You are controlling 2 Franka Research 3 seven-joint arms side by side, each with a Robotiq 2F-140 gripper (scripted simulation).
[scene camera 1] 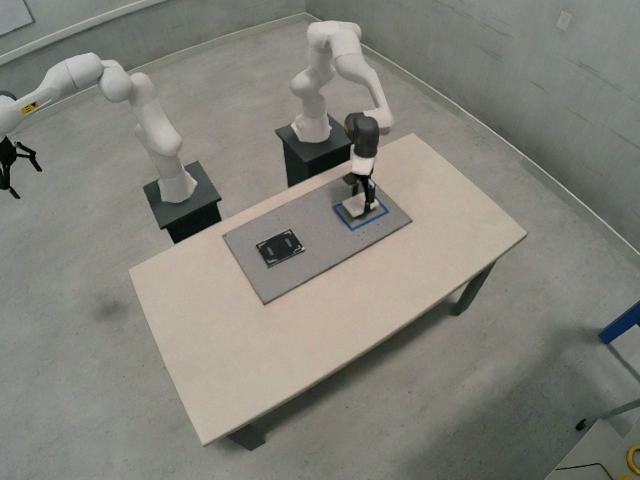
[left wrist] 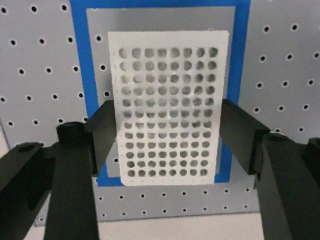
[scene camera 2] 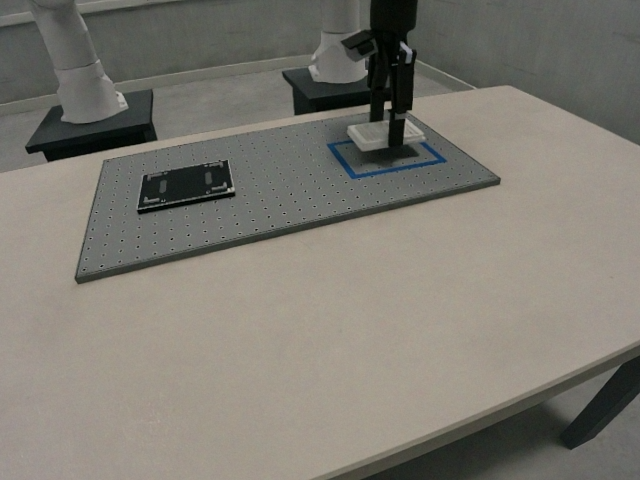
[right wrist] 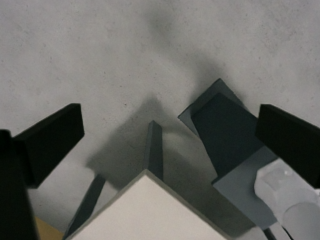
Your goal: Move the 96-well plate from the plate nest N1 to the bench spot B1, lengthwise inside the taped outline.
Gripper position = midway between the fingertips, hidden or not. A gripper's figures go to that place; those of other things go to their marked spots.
Labels:
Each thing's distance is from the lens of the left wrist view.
left gripper (left wrist: 167, 115): 17 cm
white 96-well plate (left wrist: 167, 127): 16 cm

